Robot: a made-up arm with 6 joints.
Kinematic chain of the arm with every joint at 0, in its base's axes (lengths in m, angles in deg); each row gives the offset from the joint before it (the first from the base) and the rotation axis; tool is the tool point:
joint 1: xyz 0 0 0.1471 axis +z
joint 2: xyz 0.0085 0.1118 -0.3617 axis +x
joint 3: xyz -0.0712 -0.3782 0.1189 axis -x
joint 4: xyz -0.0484 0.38 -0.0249 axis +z
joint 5: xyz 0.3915 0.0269 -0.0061 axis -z
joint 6: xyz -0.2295 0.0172 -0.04 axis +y
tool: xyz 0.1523 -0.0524 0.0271
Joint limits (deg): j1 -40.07..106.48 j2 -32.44..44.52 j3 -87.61..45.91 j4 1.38..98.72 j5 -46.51..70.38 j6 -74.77..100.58
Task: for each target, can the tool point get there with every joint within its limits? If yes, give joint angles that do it. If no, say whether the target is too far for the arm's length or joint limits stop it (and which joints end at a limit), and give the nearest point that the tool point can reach.
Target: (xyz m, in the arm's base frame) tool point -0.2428 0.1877 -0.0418
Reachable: yes | joints 81.43 20.86 -15.67 45.29 -29.21 50.26
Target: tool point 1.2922 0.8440 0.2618
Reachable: no: joint limits stop it (at a limit: joint 1, joint 2, joint 3, joint 5, joint 6) | nearest point 0.7136 0.2861 0.0607 | short by 0.829 m
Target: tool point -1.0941 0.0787 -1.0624
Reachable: no: joint limits stop it (at a limit: joint 2, joint 3, joint 5, joint 6) | nearest point -0.5365 0.0386 -0.6368 | short by 0.703 m
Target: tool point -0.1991 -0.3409 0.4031
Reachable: yes | joints -6.30 25.21 -69.85 85.56 42.79 -26.02
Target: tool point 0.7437 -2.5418 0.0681
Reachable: no: too far | nearest point 0.2303 -0.7871 0.0648 | short by 1.828 m
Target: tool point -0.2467 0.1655 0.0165
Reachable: yes | joints 86.18 23.50 -19.73 49.26 -35.40 50.26
